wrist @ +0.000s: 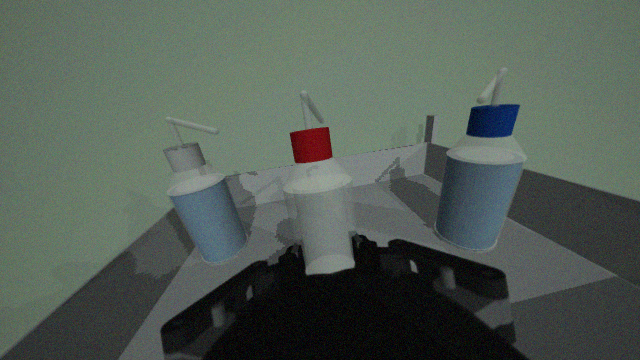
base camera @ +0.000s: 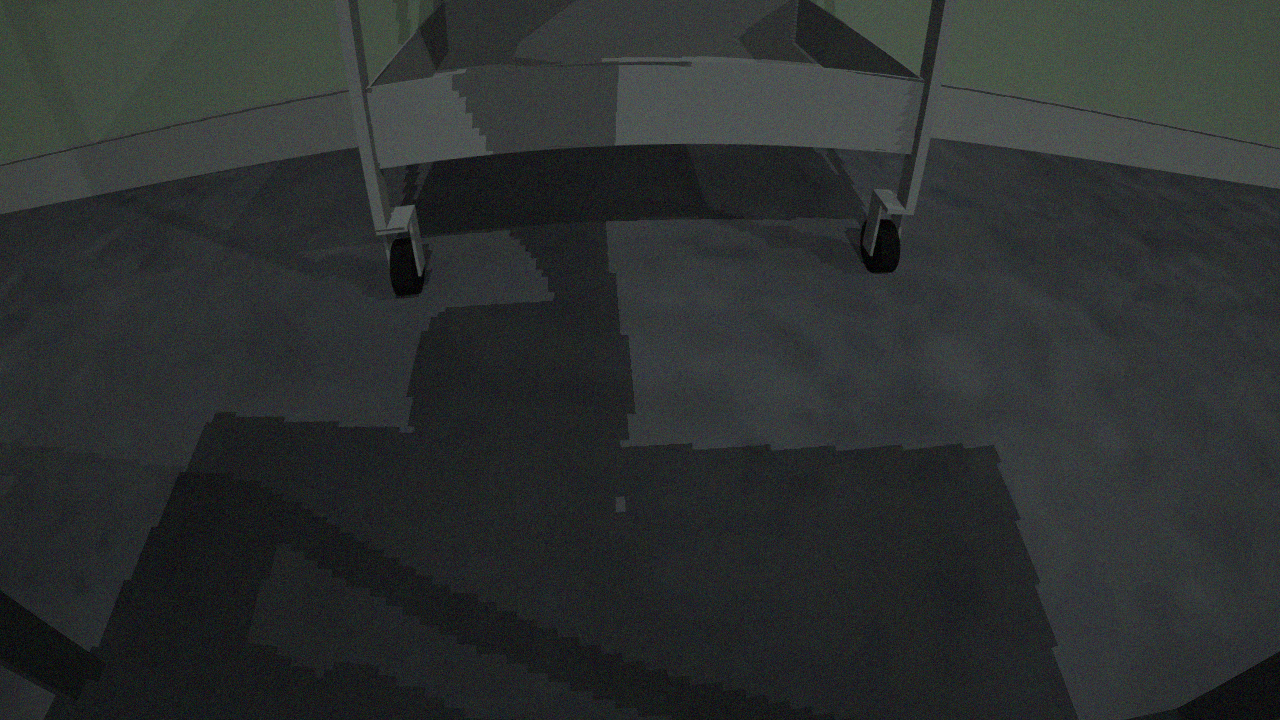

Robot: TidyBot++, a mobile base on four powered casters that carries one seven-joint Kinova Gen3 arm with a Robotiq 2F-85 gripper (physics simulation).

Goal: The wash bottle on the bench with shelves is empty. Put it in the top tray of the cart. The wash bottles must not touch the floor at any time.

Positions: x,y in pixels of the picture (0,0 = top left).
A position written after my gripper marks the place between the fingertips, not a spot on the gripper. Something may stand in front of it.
my gripper: wrist 327,245; not seen in the base camera view (out of frame)
wash bottle: wrist 319,197; not seen in the base camera view (out of frame)
